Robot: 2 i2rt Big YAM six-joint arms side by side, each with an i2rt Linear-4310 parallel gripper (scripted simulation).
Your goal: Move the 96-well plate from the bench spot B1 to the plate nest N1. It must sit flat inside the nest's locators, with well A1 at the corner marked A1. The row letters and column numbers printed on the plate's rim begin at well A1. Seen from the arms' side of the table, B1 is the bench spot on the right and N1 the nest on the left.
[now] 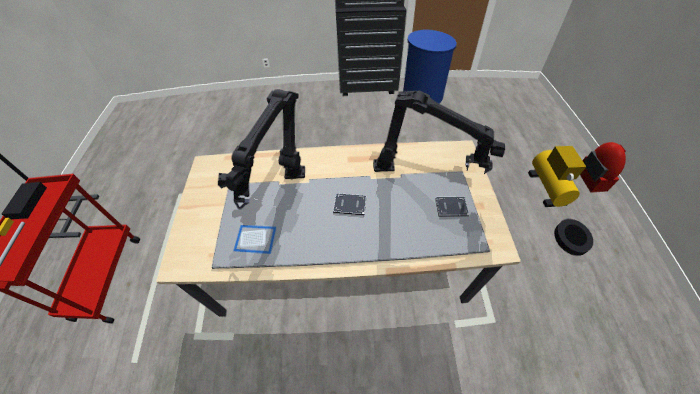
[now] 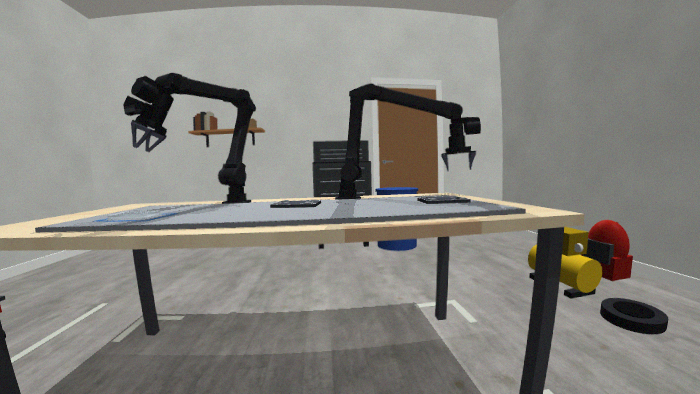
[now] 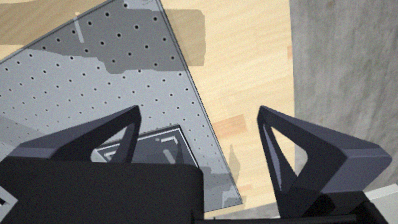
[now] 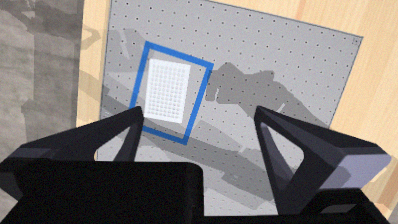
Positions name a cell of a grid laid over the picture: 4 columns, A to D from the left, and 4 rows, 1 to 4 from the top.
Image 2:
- right gripper: A2
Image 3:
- left gripper: C3
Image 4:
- right gripper: B3
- white 96-well plate: B2
